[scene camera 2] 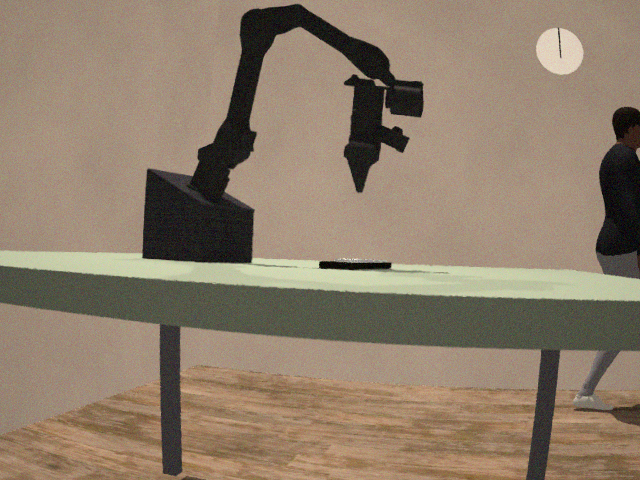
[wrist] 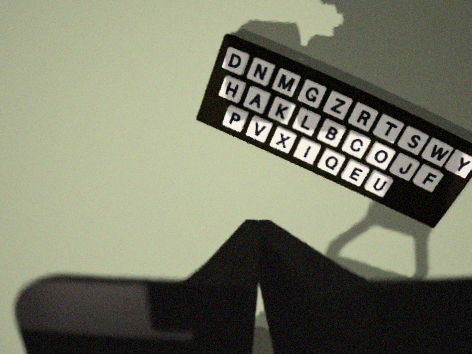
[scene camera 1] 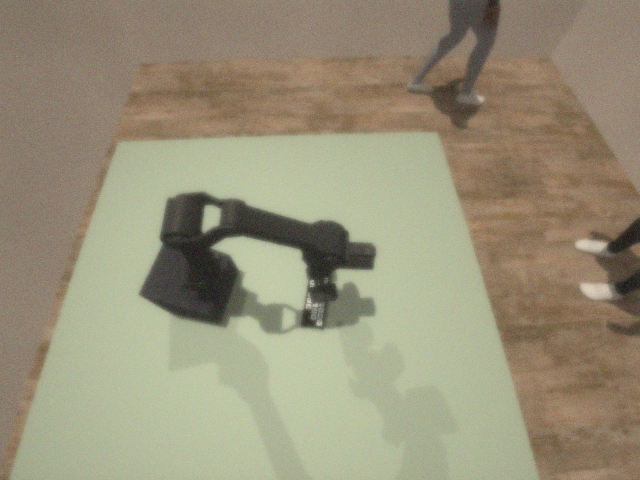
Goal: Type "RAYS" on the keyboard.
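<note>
A black keyboard with white letter keys lies flat on the table. In the wrist view it is tilted, running down to the right. The R key, S key and Y key are in its top row; the A key is second from the left in the middle row. The gripper is shut and empty, pointing down well above the keyboard. In the wrist view its tips show below the keyboard's left part. In scene camera 1 the arm's end hides part of the keyboard.
The pale green table bears the arm's dark base, left of the keyboard. Shadows of the arm fall across the table and beside the keyboard. People stand on the wooden floor beyond the table.
</note>
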